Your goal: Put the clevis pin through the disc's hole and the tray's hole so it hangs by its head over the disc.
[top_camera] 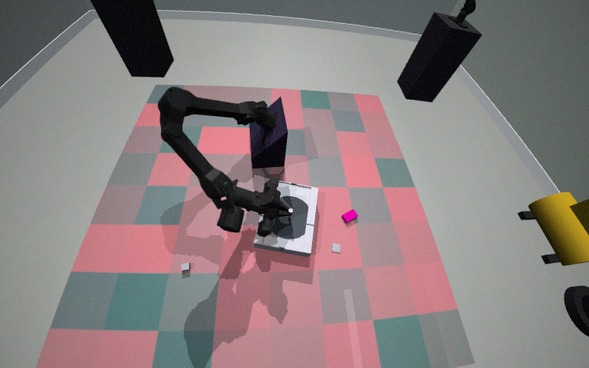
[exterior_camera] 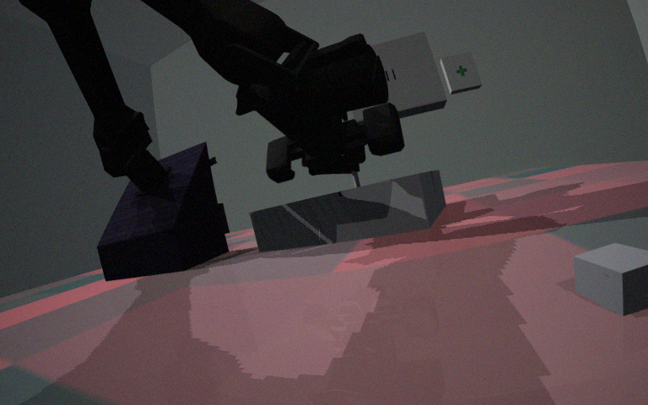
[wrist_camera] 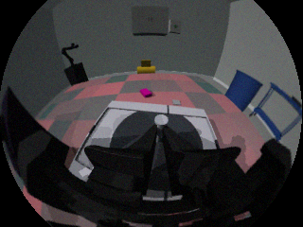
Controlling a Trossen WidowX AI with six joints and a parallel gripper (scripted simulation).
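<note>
Right now the steel tray is 40 mm below my gripper tip, 10 mm to the right of it and 10 mm behind it. From my gripper tip the other things lie so: dark aluminium disc: 30 mm below, 10 mm to the right; then steel clevis pin: 10 mm below; then grey cube: 340 mm to the right, 160 mm ahead, 80 mm below.
</note>
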